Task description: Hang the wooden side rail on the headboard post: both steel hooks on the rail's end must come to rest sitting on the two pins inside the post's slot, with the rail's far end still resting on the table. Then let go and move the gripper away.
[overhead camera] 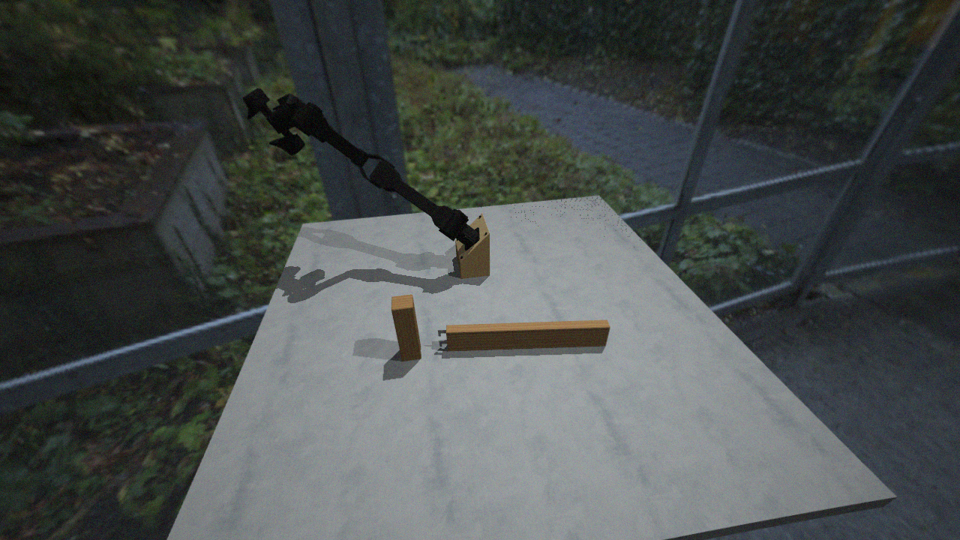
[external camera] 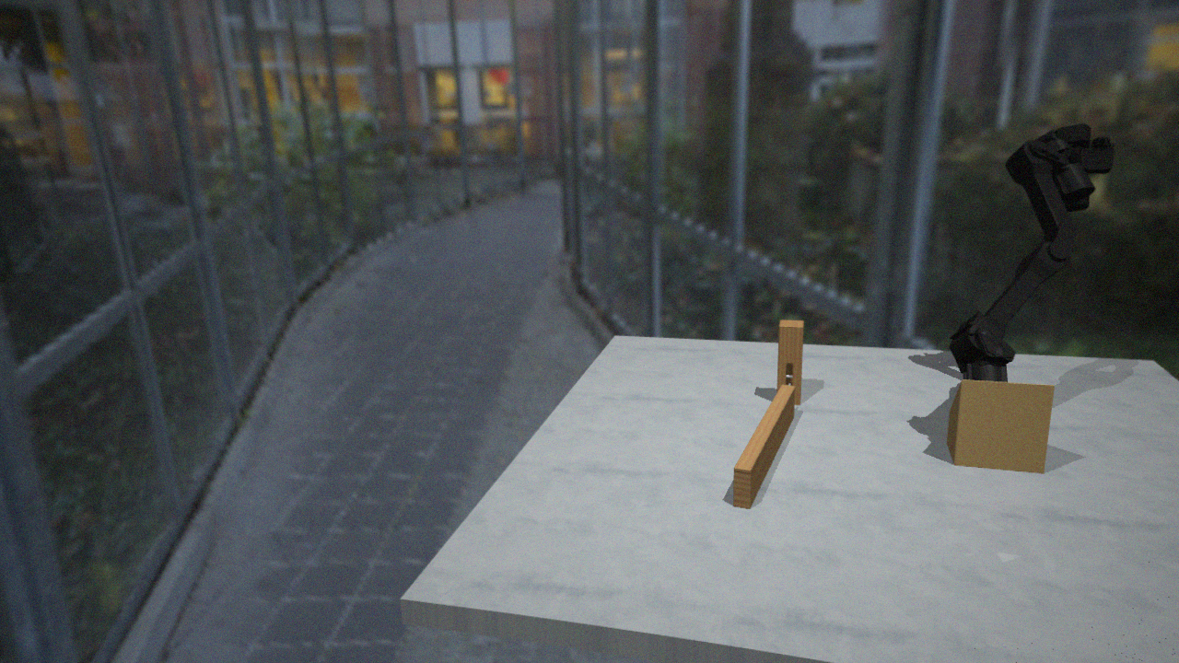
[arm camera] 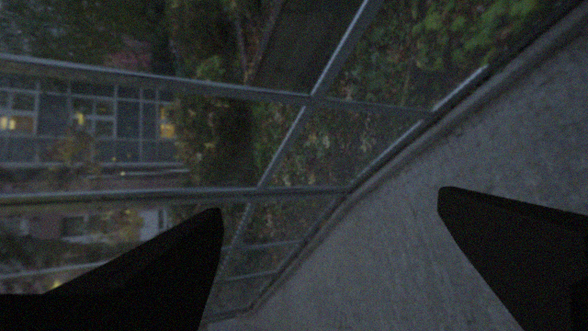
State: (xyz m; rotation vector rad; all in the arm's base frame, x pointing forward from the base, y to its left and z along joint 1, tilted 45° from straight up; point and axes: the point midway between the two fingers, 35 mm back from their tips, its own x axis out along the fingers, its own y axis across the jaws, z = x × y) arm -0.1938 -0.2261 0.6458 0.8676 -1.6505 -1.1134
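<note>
My gripper tip is 540 mm short of the wooden headboard post, 470 mm to the right of it and 350 mm above it.
</note>
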